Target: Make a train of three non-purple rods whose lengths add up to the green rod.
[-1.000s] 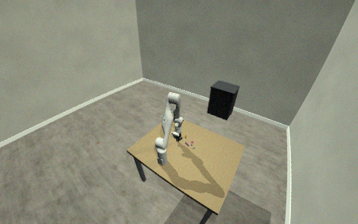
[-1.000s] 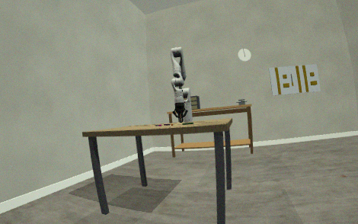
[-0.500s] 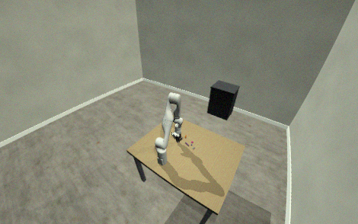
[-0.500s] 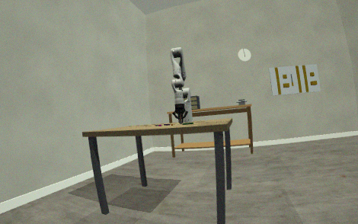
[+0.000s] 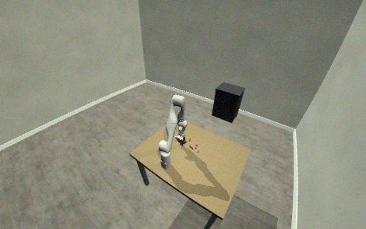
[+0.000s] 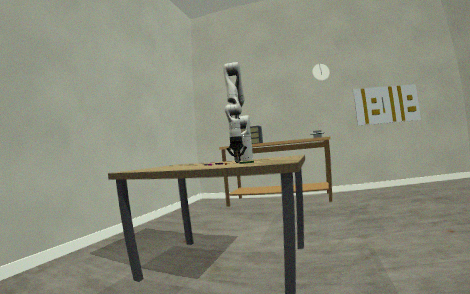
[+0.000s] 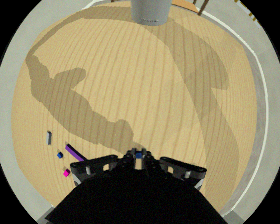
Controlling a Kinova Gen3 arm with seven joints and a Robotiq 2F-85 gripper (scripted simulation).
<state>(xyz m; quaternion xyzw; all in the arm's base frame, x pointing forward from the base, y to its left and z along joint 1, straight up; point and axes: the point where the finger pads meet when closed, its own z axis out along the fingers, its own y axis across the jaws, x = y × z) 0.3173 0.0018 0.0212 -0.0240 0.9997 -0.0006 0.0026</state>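
Right now the grey rod is 210 mm to the right of my hand, 20 mm below it and 10 mm ahead of it. From my hand the other things lie so: green rod 130 mm ahead, 80 mm to the left, 20 mm below; orange rod 130 mm ahead, 40 mm to the right, 20 mm below; purple rod 110 mm to the right, 20 mm below, 20 mm ahead.
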